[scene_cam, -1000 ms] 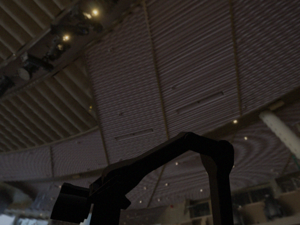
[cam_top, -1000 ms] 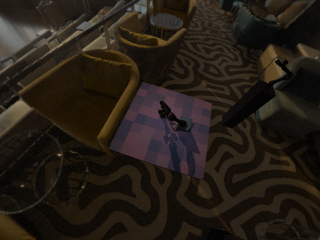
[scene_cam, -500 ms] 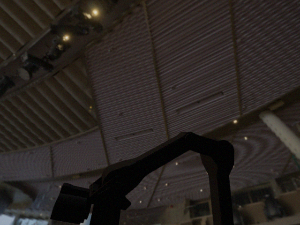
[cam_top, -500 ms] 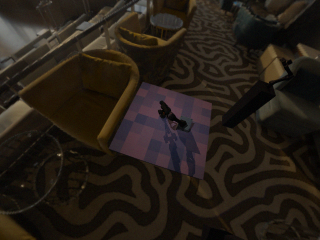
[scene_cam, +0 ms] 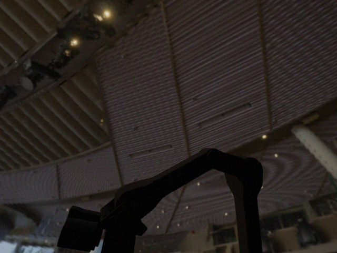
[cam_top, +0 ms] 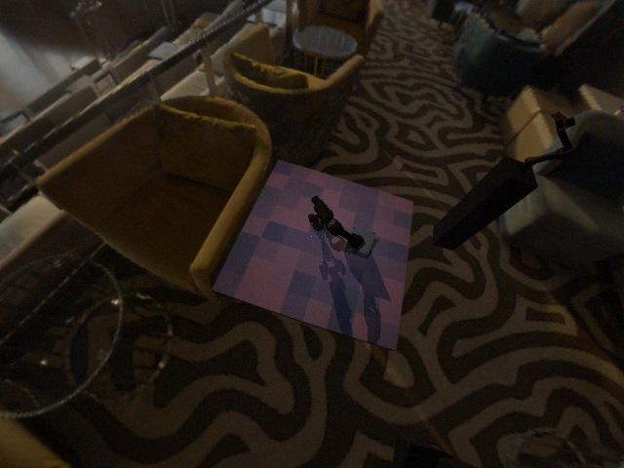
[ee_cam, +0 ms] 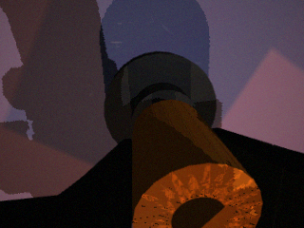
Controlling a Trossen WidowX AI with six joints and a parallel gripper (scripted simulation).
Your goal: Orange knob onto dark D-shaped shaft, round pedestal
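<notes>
Now: gripper tip 20 mm below the orange knob. From my gripper tip the other things lie so: dark round pedestal: 40 mm below.
</notes>
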